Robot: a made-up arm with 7 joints. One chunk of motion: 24 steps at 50 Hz.
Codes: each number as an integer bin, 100 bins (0 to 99) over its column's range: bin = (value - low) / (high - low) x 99, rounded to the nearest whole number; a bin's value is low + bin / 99 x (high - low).
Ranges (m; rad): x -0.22..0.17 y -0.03..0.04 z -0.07..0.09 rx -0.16..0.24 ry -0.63..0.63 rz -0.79..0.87
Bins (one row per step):
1: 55 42 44 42 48 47
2: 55 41 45 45 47 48
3: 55 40 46 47 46 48
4: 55 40 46 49 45 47
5: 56 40 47 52 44 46
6: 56 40 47 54 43 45
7: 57 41 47 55 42 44
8: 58 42 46 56 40 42
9: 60 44 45 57 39 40
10: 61 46 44 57 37 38
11: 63 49 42 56 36 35
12: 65 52 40 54 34 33
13: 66 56 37 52 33 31
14: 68 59 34 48 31 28
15: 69 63 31 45 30 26
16: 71 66 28 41 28 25
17: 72 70 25 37 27 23
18: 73 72 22 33 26 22
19: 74 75 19 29 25 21
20: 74 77 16 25 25 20
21: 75 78 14 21 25 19
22: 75 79 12 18 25 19
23: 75 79 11 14 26 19
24: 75 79 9 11 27 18
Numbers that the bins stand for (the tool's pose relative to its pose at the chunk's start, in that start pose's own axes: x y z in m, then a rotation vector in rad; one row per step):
1: -0.0033 -0.0003 0.0011 0.0097 -0.0191 -0.0019
2: -0.0033 -0.0010 0.0027 0.0218 -0.0318 0.0148
3: -0.0033 -0.0017 0.0043 0.0299 -0.0445 0.0148
4: -0.0033 -0.0017 0.0043 0.0380 -0.0573 -0.0019
5: 0.0006 -0.0017 0.0060 0.0501 -0.0700 -0.0187
6: 0.0006 -0.0017 0.0060 0.0582 -0.0827 -0.0355
7: 0.0045 -0.0010 0.0060 0.0622 -0.0955 -0.0522
8: 0.0085 -0.0003 0.0043 0.0663 -0.1209 -0.0858
9: 0.0164 0.0011 0.0027 0.0703 -0.1336 -0.1193
10: 0.0203 0.0025 0.0011 0.0703 -0.1591 -0.1528
11: 0.0282 0.0046 -0.0021 0.0663 -0.1718 -0.2031
12: 0.0361 0.0068 -0.0054 0.0582 -0.1973 -0.2367
13: 0.0400 0.0096 -0.0102 0.0501 -0.2100 -0.2702
14: 0.0479 0.0117 -0.0151 0.0339 -0.2355 -0.3205
15: 0.0518 0.0145 -0.0199 0.0218 -0.2482 -0.3540
16: 0.0597 0.0167 -0.0247 0.0057 -0.2736 -0.3708
17: 0.0636 0.0195 -0.0296 -0.0105 -0.2864 -0.4043
18: 0.0676 0.0209 -0.0344 -0.0267 -0.2991 -0.4211
19: 0.0715 0.0230 -0.0393 -0.0428 -0.3118 -0.4379
20: 0.0715 0.0244 -0.0441 -0.0590 -0.3118 -0.4546
21: 0.0755 0.0252 -0.0474 -0.0752 -0.3118 -0.4714
22: 0.0755 0.0259 -0.0506 -0.0873 -0.3118 -0.4714
23: 0.0755 0.0259 -0.0522 -0.1034 -0.2991 -0.4714
24: 0.0755 0.0259 -0.0555 -0.1156 -0.2864 -0.4882

